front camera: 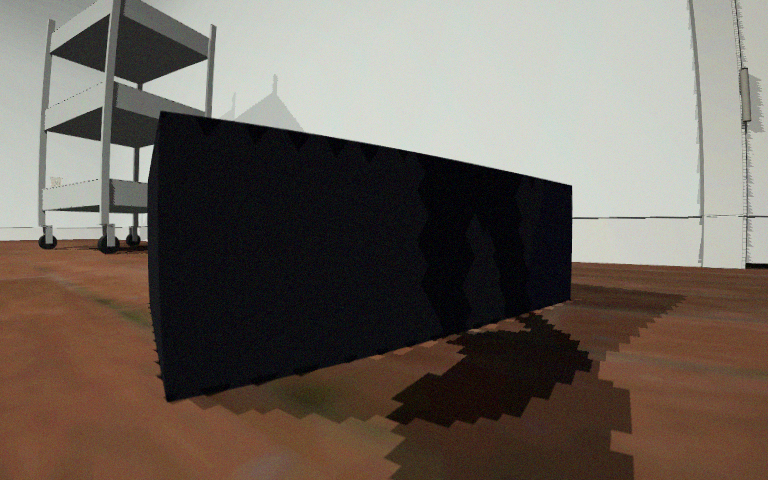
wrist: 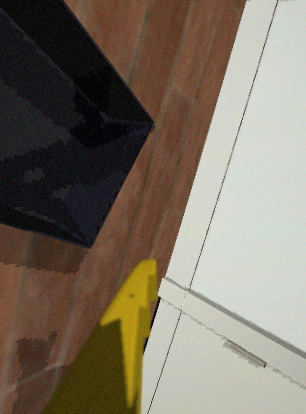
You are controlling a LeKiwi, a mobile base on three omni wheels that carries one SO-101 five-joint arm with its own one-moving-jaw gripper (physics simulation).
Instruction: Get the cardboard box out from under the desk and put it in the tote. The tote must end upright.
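Frame: origin at the arm's base, x right, y ahead, z up, level; centimetres.
Where they show: hand at its tool point: [wrist: 156, 274].
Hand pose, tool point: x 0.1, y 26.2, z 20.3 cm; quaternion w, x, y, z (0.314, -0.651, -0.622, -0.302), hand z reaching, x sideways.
After its pixels a point has its place.
The dark tote [front camera: 339, 243] {x -2.2, y 19.6, z -3.5 cm} [wrist: 55, 165] {x 7.4, y 37.6, z -8.7 cm} stands upright on the floor. In the front view its long side fills the middle; in the wrist view part of its open inside and one end show at the upper left. The cardboard box does not show in either view; the tote's walls hide its inside from the front camera, and the wrist view takes in only part of it. My gripper [wrist: 147, 270] is open and empty: one yellow notched jaw shows low in the wrist view, its tip apart from the tote and beyond its end. The gripper does not show in the front view.
A grey three-shelf cart [front camera: 109, 141] {x -73.3, y 86.0, z 20.6 cm} on black wheels stands behind the tote at the left in the front view. A pale wall [front camera: 453, 84] {x 15.6, y 87.2, z 32.8 cm} [wrist: 255, 150] {x 20.0, y 84.3, z 5.2 cm} runs behind, with a handled door or panel at the right. Shadows lie on the brown floor [front camera: 317, 447] {x -2.0, y 13.4, z -8.9 cm} [wrist: 165, 115] {x 7.3, y 65.1, z -8.9 cm}.
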